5 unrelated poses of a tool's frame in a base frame.
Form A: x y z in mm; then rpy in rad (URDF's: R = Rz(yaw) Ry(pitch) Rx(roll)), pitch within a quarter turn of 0, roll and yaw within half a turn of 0.
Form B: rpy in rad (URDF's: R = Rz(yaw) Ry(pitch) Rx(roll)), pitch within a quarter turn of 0, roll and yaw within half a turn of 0; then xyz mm. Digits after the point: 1 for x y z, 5 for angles.
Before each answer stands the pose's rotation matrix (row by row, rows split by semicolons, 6 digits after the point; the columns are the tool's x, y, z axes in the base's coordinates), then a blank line. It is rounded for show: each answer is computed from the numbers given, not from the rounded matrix.
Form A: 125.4 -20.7 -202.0 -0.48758 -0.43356 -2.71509
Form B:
-0.826183 0.186298 0.531710; -0.375413 -0.885746 -0.272981; 0.420104 -0.425143 0.801727

-0.48758 -0.43356 -2.71509 125.4 -20.7 -202.0
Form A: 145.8 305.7 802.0 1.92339 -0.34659 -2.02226
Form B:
-0.410340 -0.171649 -0.895632; -0.846304 0.437517 0.303889; 0.339693 0.882675 -0.324798

1.92339 -0.34659 -2.02226 145.8 305.7 802.0
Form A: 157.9 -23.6 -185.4 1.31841 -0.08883 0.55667
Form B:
0.845672 -0.204873 0.492815; 0.526279 0.166625 -0.833827; 0.088713 0.964501 0.248731

1.31841 -0.08883 0.55667 157.9 -23.6 -185.4
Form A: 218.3 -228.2 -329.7 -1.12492 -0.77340 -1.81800
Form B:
-0.175088 0.263915 0.948522; -0.693788 -0.716639 0.071330; 0.698572 -0.645584 0.308576

-1.12492 -0.77340 -1.81800 218.3 -228.2 -329.7
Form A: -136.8 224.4 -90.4 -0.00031 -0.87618 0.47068
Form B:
0.570487 -0.453280 -0.684895; 0.290276 0.891368 -0.348142; 0.768299 -0.000198 0.640091

-0.00031 -0.87618 0.47068 -136.8 224.4 -90.4
